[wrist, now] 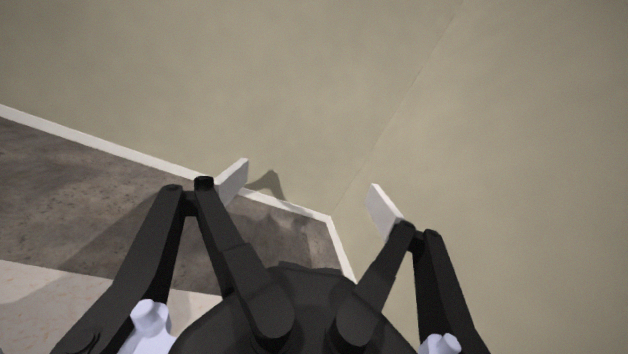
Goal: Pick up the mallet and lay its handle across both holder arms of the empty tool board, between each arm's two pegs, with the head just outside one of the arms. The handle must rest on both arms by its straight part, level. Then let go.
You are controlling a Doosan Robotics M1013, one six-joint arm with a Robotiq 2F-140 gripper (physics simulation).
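Frame: origin at the arm's base, x ahead, y up, z right, level; centimetres.
Seen in the pictures: gripper, fingertip midpoint: (pixel 309 182).
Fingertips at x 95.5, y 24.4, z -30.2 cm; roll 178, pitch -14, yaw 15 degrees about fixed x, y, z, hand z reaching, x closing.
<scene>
A point is followed by its place in that frame.
My gripper (pixel 309 182) @(y 24.4, x 95.5, z -30.2 cm) is open, with its two pale fingertip pads wide apart and no object between them. Behind the pads are a plain wall and part of the floor edge. The mallet does not show in the wrist view. The tool board and its holder arms cannot be made out either. Two pale, rounded parts show low in the view by the black finger links, and I cannot tell what they belong to.
A beige wall (pixel 310 90) fills the upper part, with a corner line running down it. A white baseboard (pixel 125 155) edges the dark mottled floor (pixel 90 175). A light speckled surface (pixel 40 290) @(y -6.2, x 68.7, z -34.3 cm) shows at the lower left.
</scene>
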